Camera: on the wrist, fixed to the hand. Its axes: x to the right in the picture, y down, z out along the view.
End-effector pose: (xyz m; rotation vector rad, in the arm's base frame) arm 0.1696 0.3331 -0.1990 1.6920 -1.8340 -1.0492
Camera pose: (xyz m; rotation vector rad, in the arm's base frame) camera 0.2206 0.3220 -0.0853 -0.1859 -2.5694 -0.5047
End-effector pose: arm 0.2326 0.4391 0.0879 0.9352 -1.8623 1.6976
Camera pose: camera 0.1918 0.5524 0.0540 0.2436 1.7951 -1.4534
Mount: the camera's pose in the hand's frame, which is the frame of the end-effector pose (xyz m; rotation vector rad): -0.0176 0.0544 -0.1113 0.1433 -0.3872 1.5079
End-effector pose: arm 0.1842 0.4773 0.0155 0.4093 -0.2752 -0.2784
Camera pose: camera 0.2145 0.5698 -0.0631 0.1956 -0.9000 1.1601
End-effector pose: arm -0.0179 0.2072 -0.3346 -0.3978 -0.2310 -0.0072
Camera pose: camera -0.0075 0.2139 -0.4591 -0.3482 -0.2629 1.5696
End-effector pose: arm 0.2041 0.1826 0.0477 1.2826 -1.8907 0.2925
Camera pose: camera 0.2149 0.2846 0.1194 -0.3112 -2.8729 0.9722
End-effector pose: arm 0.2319 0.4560 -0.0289 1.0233 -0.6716 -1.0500
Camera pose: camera 0.3399 0.5190 -0.0233 0.1840 -1.4886 0.1681
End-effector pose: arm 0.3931 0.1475 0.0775 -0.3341 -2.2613 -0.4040
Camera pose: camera 0.4989 0.1519 0.1442 -1.9193 -1.7048 0.6510
